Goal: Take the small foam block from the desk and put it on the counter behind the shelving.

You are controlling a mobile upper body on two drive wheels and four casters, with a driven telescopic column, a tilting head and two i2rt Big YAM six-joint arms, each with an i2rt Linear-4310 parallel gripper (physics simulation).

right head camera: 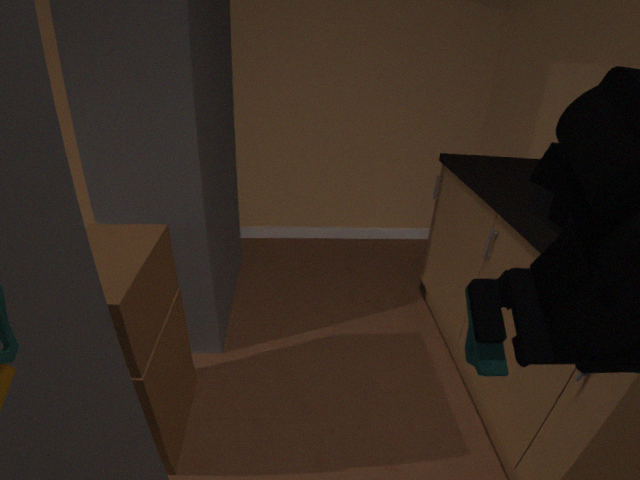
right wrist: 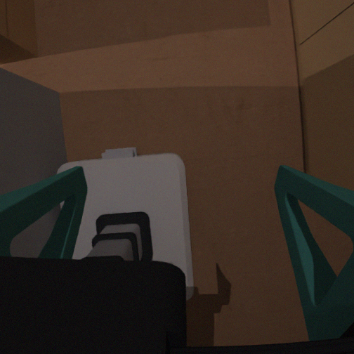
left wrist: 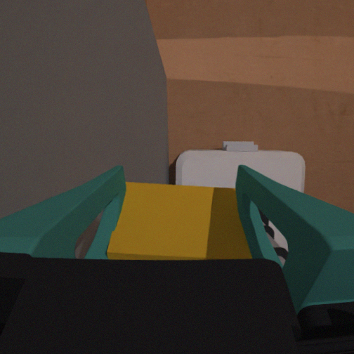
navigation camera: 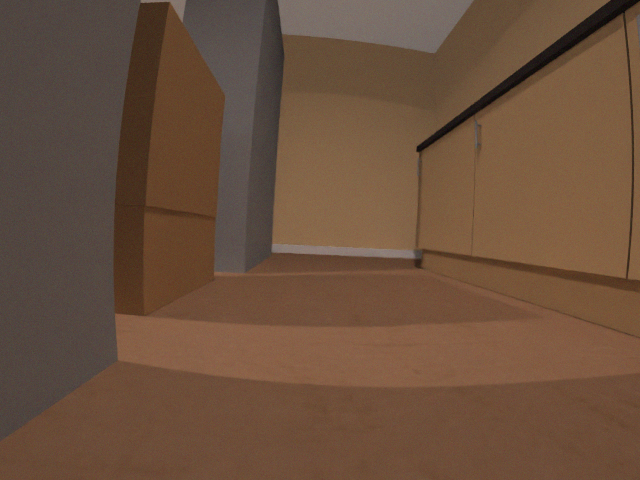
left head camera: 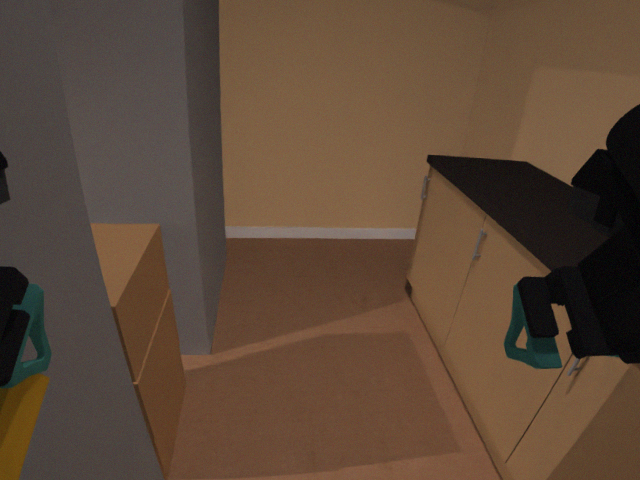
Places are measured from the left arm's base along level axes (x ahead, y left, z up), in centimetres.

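Where they show: left gripper, fingertip midpoint: (left head camera: pixel 13 359); right gripper, fingertip midpoint: (right head camera: pixel 519 354) (left head camera: pixel 553 349).
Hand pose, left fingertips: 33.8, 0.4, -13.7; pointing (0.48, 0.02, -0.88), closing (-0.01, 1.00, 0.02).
Observation:
After its pixels a point has its place, as x, y, z.
The yellow foam block (left wrist: pixel 165 220) (left head camera: pixel 20 418) @(29.1, -2.4, -14.6) (right head camera: pixel 4 381) @(31.5, -2.6, -14.7) is between the teal fingers of my left gripper (left wrist: pixel 180 175), which is shut on it. In the left head camera the block and part of the left gripper show at the lower left edge. My right gripper (right wrist: pixel 180 176) is open, with floor and the robot's base seen between its fingers. In both head cameras the right gripper is at the right, in front of the counter's doors. The counter (left head camera: pixel 496 191) @(145.5, -109.8, -39.6) (right head camera: pixel 491 180) @(156.3, -107.5, -39.6) (navigation camera: pixel 542 46) has a dark top and light wood doors and runs along the right side.
A grey partition (left head camera: pixel 46 258) @(52.9, 8.4, -16.2) (right head camera: pixel 41 284) @(52.0, 8.4, -20.0) (navigation camera: pixel 56 206) @(56.9, 8.5, -106.4) stands close at the left, beside the left gripper. A wooden cabinet (left head camera: pixel 149 310) @(105.3, 18.3, -67.8) (right head camera: pixel 155 315) @(103.4, 18.2, -69.0) (navigation camera: pixel 180 155) @(97.6, 17.5, -87.3) and a second grey panel (left head camera: pixel 206 206) @(173.2, 11.2, -62.8) stand beyond it. The floor (left head camera: pixel 320 392) @(123.9, -41.7, -130.7) (navigation camera: pixel 336 413) @(58.5, -26.5, -130.6) runs between them and the counter to a tan wall (left head camera: pixel 330 113) @(270.1, -55.4, -35.5).

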